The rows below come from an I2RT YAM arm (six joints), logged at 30 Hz.
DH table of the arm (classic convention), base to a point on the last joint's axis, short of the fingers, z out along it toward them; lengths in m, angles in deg. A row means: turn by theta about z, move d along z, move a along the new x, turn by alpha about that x. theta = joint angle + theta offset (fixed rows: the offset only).
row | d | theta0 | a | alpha
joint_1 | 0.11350 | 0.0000 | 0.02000 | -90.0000
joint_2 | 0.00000 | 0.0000 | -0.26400 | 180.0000
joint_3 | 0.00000 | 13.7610 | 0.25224 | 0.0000
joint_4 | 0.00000 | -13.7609 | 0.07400 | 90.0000
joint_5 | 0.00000 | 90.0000 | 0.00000 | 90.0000
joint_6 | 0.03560 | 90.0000 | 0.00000 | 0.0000
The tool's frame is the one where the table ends.
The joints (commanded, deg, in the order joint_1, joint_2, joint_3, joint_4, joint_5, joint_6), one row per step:
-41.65, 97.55, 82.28, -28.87, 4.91, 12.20
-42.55, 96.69, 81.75, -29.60, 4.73, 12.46
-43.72, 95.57, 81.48, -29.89, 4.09, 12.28
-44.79, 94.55, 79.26, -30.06, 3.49, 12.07
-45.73, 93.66, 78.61, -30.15, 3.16, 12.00
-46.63, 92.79, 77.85, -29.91, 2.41, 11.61
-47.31, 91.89, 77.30, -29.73, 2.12, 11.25
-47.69, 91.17, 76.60, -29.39, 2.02, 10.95
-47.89, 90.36, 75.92, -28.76, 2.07, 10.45
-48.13, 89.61, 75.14, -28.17, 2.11, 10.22
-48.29, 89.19, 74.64, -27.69, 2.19, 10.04
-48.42, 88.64, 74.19, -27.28, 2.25, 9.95
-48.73, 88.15, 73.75, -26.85, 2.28, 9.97
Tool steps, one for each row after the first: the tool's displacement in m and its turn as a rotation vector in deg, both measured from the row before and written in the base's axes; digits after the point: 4 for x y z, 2 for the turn. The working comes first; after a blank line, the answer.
Tool pose at each row, in the base's axes (x y z in m, rotation vector in deg; the steps are taken from these numbers as rounded here):
0.2860, -0.2584, 0.2923, 63.54, 119.69, -20.19
0.2787, -0.2598, 0.2937, 64.86, 119.47, -20.20
0.2705, -0.2622, 0.2988, 65.38, 118.59, -20.23
0.2611, -0.2623, 0.2920, 66.64, 119.49, -19.82
0.2542, -0.2636, 0.2936, 67.35, 118.96, -19.95
0.2480, -0.2647, 0.2947, 67.39, 118.53, -19.79
0.2427, -0.2650, 0.2972, 67.37, 117.98, -20.10
0.2390, -0.2645, 0.2978, 67.25, 117.68, -20.42
0.2363, -0.2633, 0.2995, 66.64, 117.23, -21.03
0.2333, -0.2623, 0.3001, 66.43, 116.76, -21.47
0.2316, -0.2619, 0.3003, 66.28, 116.43, -21.85
0.2297, -0.2610, 0.3015, 66.12, 115.97, -22.18
0.2272, -0.2611, 0.3023, 66.25, 115.37, -22.50

-0.0073, -0.0014, 0.0014, 0.49, 0.07, -0.96
-0.0082, -0.0024, 0.0051, -0.14, -0.61, -0.58
-0.0094, -0.0001, -0.0068, 1.16, 0.80, -0.50
-0.0069, -0.0013, 0.0016, 0.03, -0.23, -0.66
-0.0062, -0.0011, 0.0011, -0.07, -0.41, -0.09
-0.0053, -0.0003, 0.0025, -0.41, -0.31, -0.22
-0.0037, 0.0005, 0.0006, -0.36, -0.12, -0.09
-0.0027, 0.0012, 0.0017, -0.81, -0.21, 0.11
-0.0030, 0.0010, 0.0006, -0.54, -0.22, -0.12
-0.0017, 0.0004, 0.0002, -0.42, -0.12, -0.10
-0.0019, 0.0009, 0.0012, -0.45, -0.25, -0.11
-0.0025, -0.0001, 0.0008, -0.37, -0.32, -0.34

